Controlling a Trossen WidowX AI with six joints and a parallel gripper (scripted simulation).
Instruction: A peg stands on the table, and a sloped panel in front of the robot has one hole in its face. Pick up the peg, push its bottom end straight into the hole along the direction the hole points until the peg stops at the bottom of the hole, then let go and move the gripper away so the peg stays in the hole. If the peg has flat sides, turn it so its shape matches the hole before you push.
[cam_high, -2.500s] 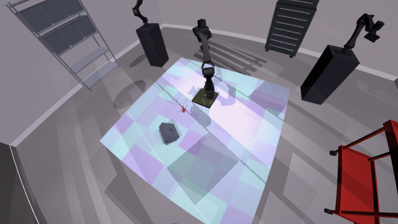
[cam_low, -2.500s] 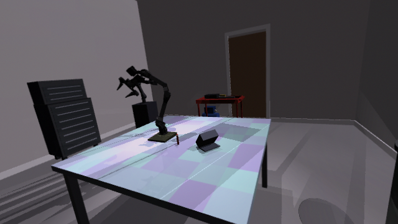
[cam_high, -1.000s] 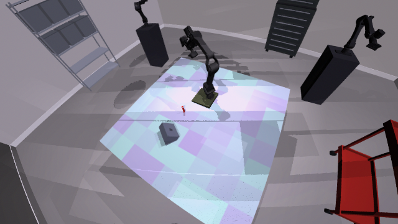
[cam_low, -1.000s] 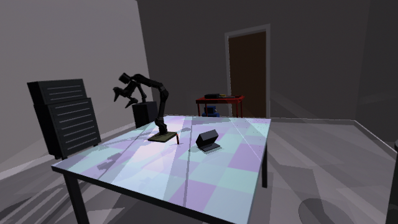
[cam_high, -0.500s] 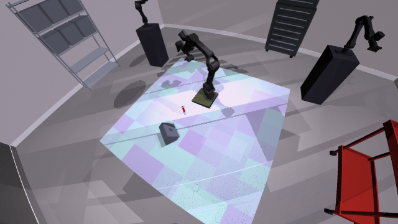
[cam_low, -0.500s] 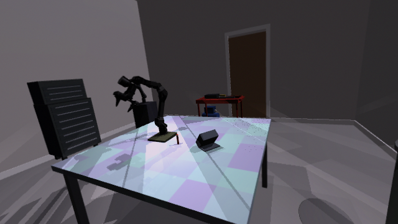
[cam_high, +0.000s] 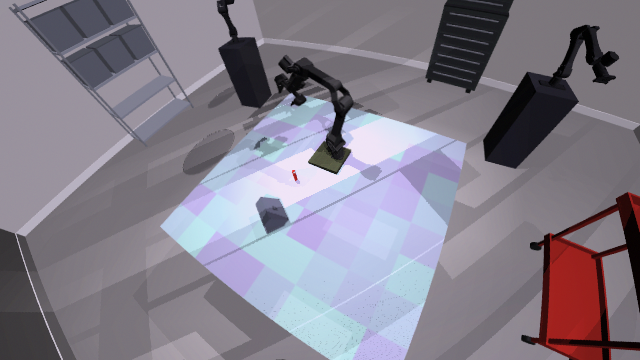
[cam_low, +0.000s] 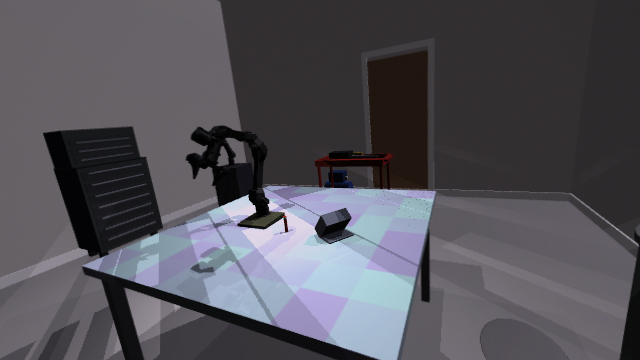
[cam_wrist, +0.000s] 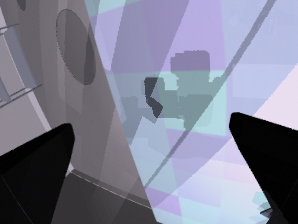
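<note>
Now: the red peg 290 mm ahead of my gripper tip, 230 mm below it and 150 mm to the left of it. Round my gripper tip: grey sloped panel (530 mm ahead, 230 mm below, 140 mm to the left).
</note>
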